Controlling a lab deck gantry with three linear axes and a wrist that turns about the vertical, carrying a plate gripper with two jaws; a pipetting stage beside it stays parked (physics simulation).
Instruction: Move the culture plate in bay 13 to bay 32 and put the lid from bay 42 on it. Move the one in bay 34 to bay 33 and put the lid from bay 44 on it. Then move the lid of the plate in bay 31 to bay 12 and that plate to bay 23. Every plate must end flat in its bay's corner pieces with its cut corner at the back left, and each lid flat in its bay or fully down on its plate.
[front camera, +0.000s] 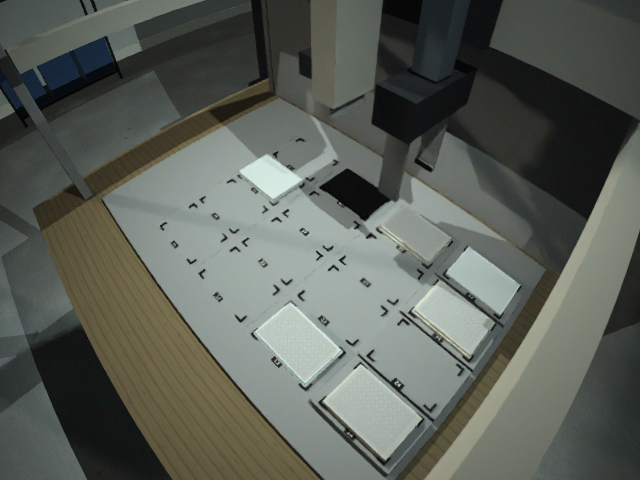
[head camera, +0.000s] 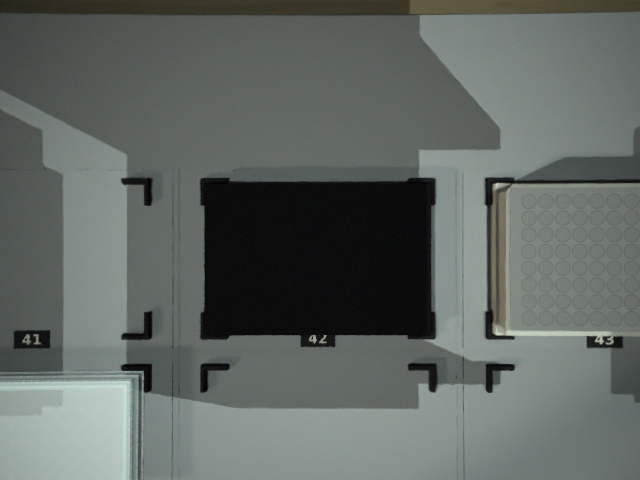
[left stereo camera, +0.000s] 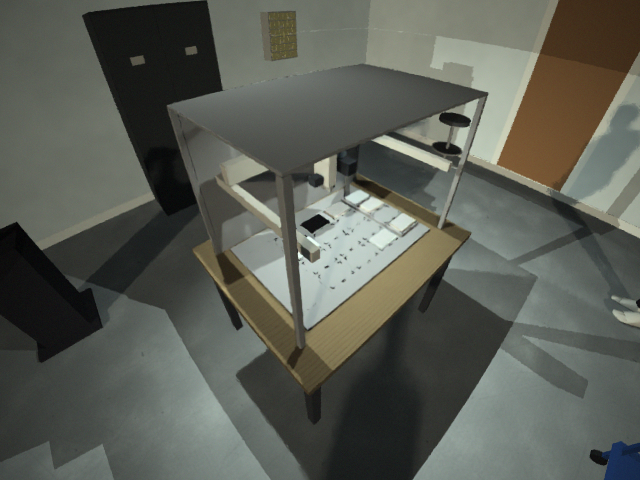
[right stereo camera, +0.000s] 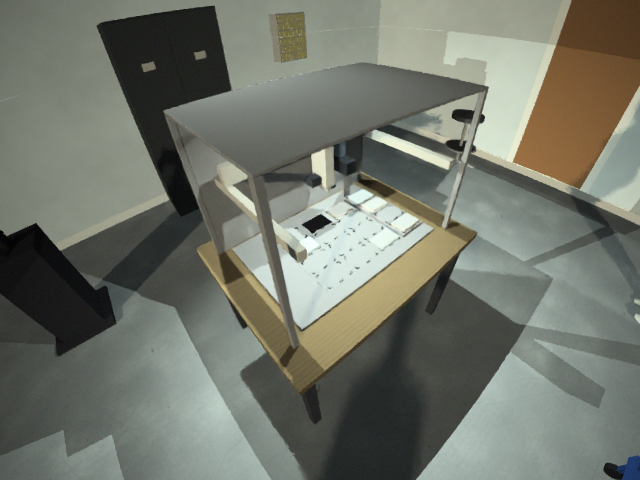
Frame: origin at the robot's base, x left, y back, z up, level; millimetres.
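Seen in the pictures: gripper, fingertip midpoint: (front camera: 407, 179) (left stereo camera: 338, 191) (right stereo camera: 339, 191); robot's base at its link origin: (front camera: 162, 226) (left stereo camera: 332, 288) (right stereo camera: 329, 288).
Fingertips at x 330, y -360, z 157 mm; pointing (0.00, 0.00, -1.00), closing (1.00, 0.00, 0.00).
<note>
Offsets run from my fingertips to a thing's top centre. "spot": to the spot under its first point.
The gripper (front camera: 406, 179) is open and empty, its two jaws hanging over the back of the deck in the front view. The black lid @(dx +34, dy +132, dz -149 mm) (front camera: 354, 192) (head camera: 317, 258) lies in bay 42 and also shows in the left stereo view (left stereo camera: 315, 223) and right stereo view (right stereo camera: 316, 223). The culture plate @(dx -287, dy -32, dz -143 mm) (front camera: 298, 343) of bay 13 sits in its corners at the front. The bay 34 plate @(dx -73, dy -196, dz -128 mm) (front camera: 453, 319) stands in front of the pale lid @(dx +34, dy -196, dz -134 mm) (front camera: 483, 281) in bay 44. The lidded plate @(dx -73, dy +296, dz -140 mm) (front camera: 271, 177) (head camera: 62, 434) sits in bay 31. The jaws do not show in the head view.
A beige welled plate @(dx +34, dy -32, dz -143 mm) (front camera: 415, 235) (head camera: 573, 258) is in bay 43, beside the black lid. Another welled plate @(dx -287, dy -196, dz -128 mm) (front camera: 372, 410) is at the front right corner, in bay 14. The parked pipetting stage (front camera: 343, 56) hangs left of the gripper. Frame posts @(spot: dx -446, dy +628, dz +274 mm) (left stereo camera: 292, 268) (right stereo camera: 273, 268) stand at the table corners.
</note>
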